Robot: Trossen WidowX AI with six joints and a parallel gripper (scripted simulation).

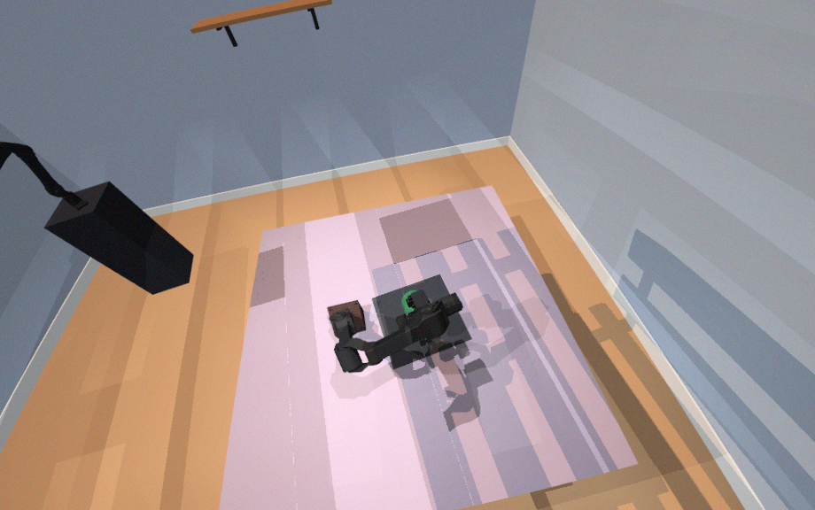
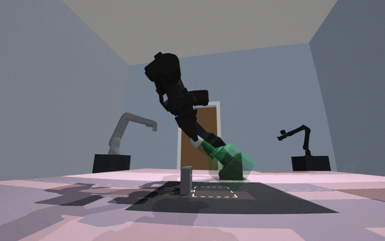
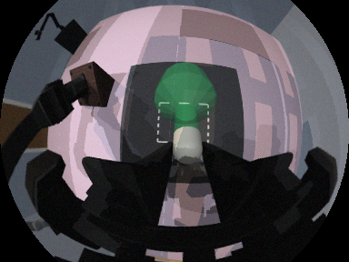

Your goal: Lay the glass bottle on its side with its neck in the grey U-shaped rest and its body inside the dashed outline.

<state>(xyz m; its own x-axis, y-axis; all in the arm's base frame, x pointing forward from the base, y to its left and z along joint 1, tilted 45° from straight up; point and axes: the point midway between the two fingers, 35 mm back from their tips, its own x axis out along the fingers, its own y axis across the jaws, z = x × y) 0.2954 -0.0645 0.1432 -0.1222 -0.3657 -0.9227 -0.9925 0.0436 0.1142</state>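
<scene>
My gripper tip is 40 mm to the right of the green glass bottle and 30 mm above it. Round my gripper tip: dark mat 60 mm to the left, 120 mm below.
</scene>
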